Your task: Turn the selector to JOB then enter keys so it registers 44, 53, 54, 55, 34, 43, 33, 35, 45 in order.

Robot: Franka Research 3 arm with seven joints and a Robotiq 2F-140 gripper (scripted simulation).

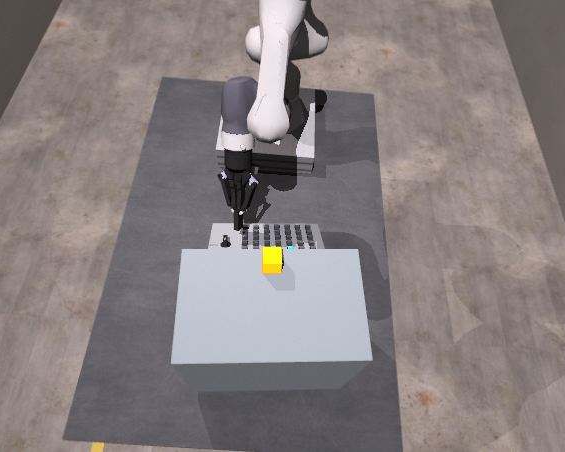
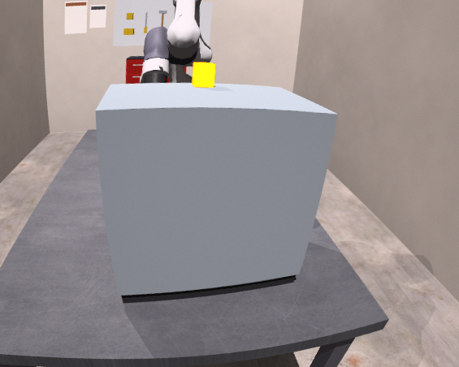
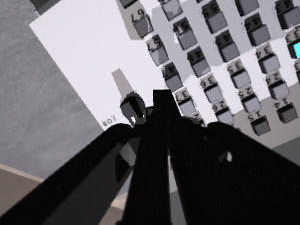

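My gripper is now 5 cm short of the black selector knob, 4 cm to the left of it and 6 cm above it.
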